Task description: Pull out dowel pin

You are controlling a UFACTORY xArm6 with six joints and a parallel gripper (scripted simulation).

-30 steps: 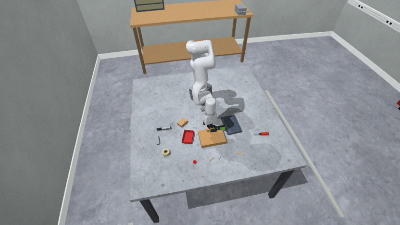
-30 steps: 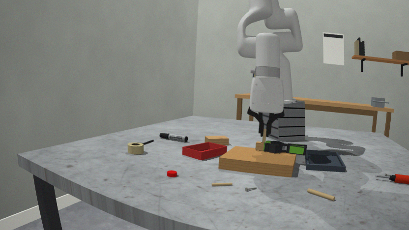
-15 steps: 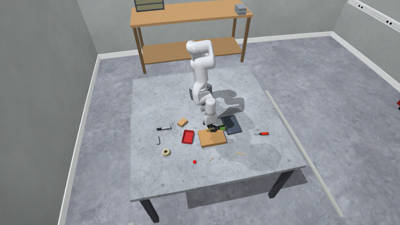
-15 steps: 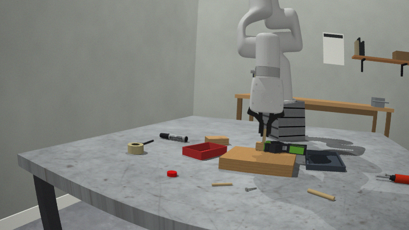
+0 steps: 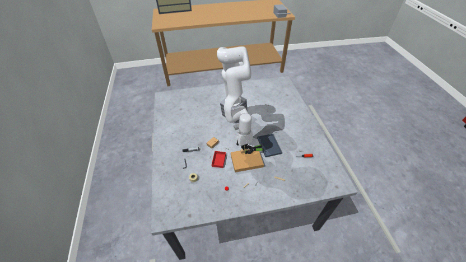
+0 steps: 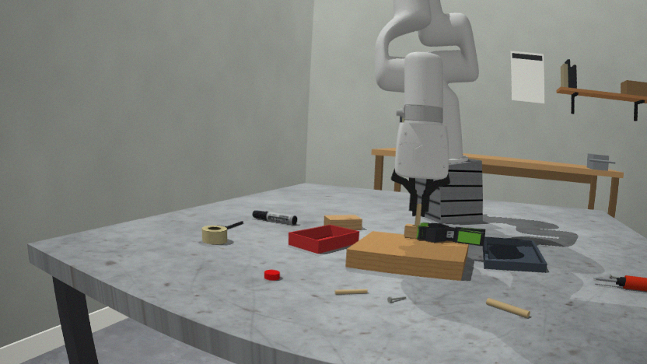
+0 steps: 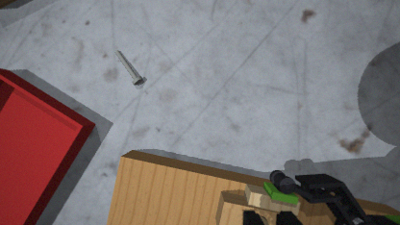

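Now: hand 20 mm above the dowel pin. The rest, counted from my hand: red tray (40 mm ahead, 180 mm to the right, 90 mm below); then bench board (50 mm ahead, 10 mm to the left, 70 mm below); then wooden block (50 mm below).
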